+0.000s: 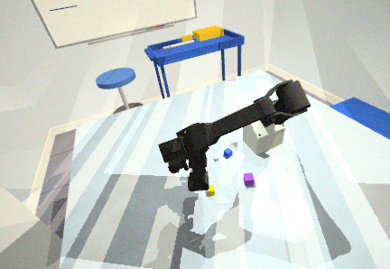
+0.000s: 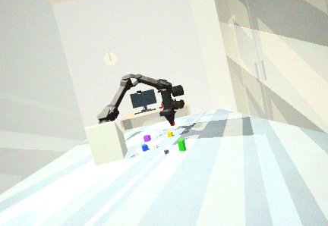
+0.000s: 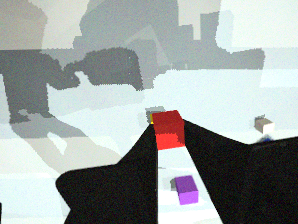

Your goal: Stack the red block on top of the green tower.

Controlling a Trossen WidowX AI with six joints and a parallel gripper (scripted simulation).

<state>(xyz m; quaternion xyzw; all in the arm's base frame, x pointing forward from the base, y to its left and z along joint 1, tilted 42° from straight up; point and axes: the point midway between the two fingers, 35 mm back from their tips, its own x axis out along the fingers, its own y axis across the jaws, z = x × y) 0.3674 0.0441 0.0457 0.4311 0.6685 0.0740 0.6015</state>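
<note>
Right now my gripper tip is 21 cm to the left of the small grey cube, 10 cm past it and 6 cm above it. Round my gripper tip: purple block (17 cm behind, 6 cm to the left, 6 cm below); then yellow block (6 cm below, 3 cm behind, 2 cm to the left); then red block (right at my gripper tip).
</note>
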